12 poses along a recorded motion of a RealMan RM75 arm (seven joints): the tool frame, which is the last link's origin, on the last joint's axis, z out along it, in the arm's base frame.
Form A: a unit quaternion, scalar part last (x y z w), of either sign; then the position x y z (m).
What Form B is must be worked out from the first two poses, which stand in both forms.
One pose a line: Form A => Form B
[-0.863, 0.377, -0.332, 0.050, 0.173, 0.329, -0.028] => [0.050, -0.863, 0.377, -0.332, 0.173, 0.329, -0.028]
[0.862, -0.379, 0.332, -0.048, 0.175, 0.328, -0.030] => [0.048, -0.862, 0.379, -0.332, 0.175, 0.328, -0.030]
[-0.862, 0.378, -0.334, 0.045, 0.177, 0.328, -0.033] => [0.045, -0.862, 0.378, -0.334, 0.177, 0.328, -0.033]
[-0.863, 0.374, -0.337, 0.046, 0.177, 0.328, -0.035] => [0.046, -0.863, 0.374, -0.337, 0.177, 0.328, -0.035]
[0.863, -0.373, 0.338, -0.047, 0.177, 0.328, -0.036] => [0.047, -0.863, 0.373, -0.338, 0.177, 0.328, -0.036]
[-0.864, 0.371, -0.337, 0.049, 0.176, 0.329, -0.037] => [0.049, -0.864, 0.371, -0.337, 0.176, 0.329, -0.037]
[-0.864, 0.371, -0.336, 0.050, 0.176, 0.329, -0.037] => [0.050, -0.864, 0.371, -0.336, 0.176, 0.329, -0.037]
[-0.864, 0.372, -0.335, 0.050, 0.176, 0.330, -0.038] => [0.050, -0.864, 0.372, -0.335, 0.176, 0.330, -0.038]
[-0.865, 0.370, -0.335, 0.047, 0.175, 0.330, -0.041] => [0.047, -0.865, 0.370, -0.335, 0.175, 0.330, -0.041]
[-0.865, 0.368, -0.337, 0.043, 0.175, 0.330, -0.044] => [0.043, -0.865, 0.368, -0.337, 0.175, 0.330, -0.044]
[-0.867, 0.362, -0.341, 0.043, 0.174, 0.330, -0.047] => [0.043, -0.867, 0.362, -0.341, 0.174, 0.330, -0.047]
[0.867, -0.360, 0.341, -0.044, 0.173, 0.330, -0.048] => [0.044, -0.867, 0.360, -0.341, 0.173, 0.330, -0.048]
